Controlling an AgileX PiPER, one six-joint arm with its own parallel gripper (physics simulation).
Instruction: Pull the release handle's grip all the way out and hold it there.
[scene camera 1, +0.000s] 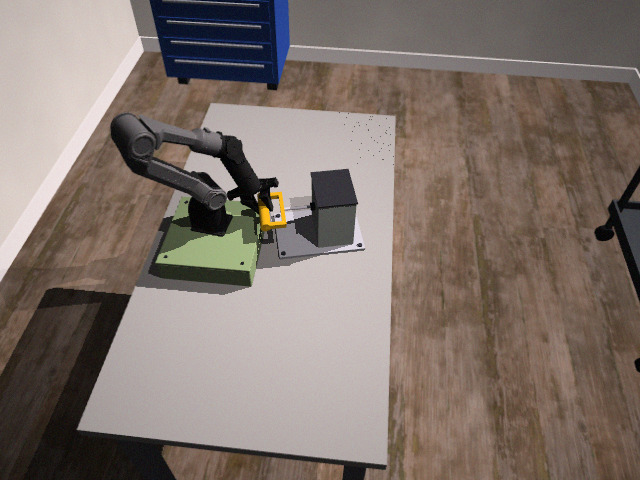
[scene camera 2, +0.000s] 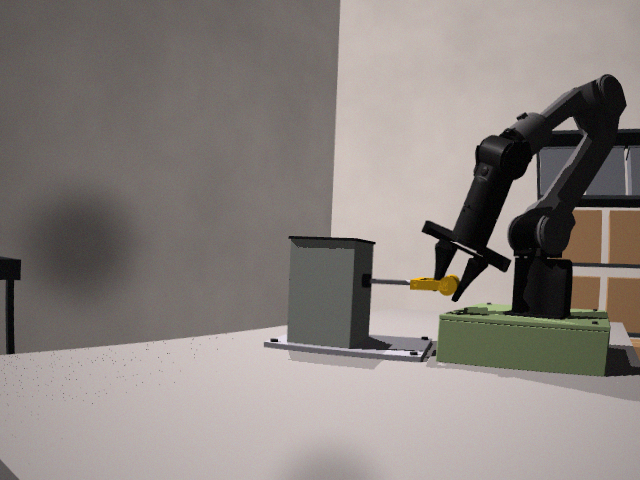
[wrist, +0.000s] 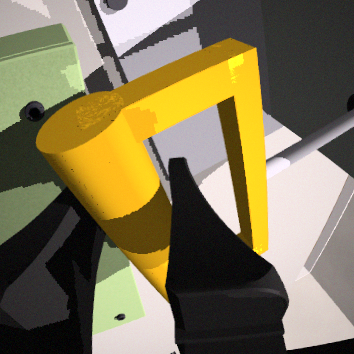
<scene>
In view: the gripper (scene camera 2: 444, 295) and a pale base plate (wrist: 141, 43).
The gripper shows as well in scene camera 1 (scene camera 1: 266, 210) and in the wrist view (wrist: 137, 179).
</scene>
